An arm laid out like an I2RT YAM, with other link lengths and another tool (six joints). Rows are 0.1 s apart.
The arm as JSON. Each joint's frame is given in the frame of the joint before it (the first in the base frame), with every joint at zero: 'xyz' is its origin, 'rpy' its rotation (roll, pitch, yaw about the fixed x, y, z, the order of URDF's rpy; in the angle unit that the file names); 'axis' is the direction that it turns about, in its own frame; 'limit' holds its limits. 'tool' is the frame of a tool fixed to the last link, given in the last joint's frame.
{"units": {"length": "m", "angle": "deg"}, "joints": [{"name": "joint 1", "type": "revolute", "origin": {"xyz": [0.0, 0.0, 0.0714], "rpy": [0.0, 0.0, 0.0]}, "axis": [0.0, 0.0, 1.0], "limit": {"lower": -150.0, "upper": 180.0}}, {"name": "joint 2", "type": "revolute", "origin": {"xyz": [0.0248, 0.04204, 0.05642], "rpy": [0.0, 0.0, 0.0]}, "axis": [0.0, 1.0, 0.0], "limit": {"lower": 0.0, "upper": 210.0}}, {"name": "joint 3", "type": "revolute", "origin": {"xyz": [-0.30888, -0.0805, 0.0], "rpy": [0.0, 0.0, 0.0]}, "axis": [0.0, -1.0, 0.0], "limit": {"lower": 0.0, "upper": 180.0}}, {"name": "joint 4", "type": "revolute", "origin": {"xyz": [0.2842, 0.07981, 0.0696], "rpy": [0.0, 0.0, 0.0]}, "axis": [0.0, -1.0, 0.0], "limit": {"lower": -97.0, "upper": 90.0}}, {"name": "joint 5", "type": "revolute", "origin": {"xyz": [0.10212, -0.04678, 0.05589], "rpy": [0.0, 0.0, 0.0]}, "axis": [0.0, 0.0, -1.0], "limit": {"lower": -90.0, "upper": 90.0}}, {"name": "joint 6", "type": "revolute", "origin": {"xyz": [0.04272, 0.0, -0.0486], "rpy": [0.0, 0.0, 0.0]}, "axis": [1.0, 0.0, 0.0], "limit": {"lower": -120.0, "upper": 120.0}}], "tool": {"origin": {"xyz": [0.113, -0.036, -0.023], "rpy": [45.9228, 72.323, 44.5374]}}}
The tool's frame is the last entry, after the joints.
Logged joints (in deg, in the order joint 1, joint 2, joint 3, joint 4, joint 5, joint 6), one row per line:
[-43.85, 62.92, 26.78, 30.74, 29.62, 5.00]
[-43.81, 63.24, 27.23, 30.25, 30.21, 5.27]
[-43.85, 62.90, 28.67, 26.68, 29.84, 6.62]
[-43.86, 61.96, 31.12, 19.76, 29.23, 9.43]
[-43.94, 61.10, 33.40, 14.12, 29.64, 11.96]
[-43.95, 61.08, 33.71, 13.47, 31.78, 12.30]
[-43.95, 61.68, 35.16, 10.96, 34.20, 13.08]
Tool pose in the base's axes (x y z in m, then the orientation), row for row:
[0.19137, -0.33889, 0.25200, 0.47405, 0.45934, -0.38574, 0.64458]
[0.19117, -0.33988, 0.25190, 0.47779, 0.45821, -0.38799, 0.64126]
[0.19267, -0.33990, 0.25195, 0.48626, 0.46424, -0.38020, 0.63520]
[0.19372, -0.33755, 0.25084, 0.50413, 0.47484, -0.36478, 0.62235]
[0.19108, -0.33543, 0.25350, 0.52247, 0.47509, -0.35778, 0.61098]
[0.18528, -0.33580, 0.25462, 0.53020, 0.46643, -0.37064, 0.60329]
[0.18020, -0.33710, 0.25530, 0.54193, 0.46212, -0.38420, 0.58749]
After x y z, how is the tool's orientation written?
As a quaternion, x y z w.
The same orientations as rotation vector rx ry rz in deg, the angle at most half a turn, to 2 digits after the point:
[61.84, 59.92, -50.32]
[62.41, 59.85, -50.68]
[63.67, 60.79, -49.78]
[66.35, 62.50, -48.01]
[69.09, 62.82, -47.31]
[70.33, 61.87, -49.16]
[72.35, 61.70, -51.30]

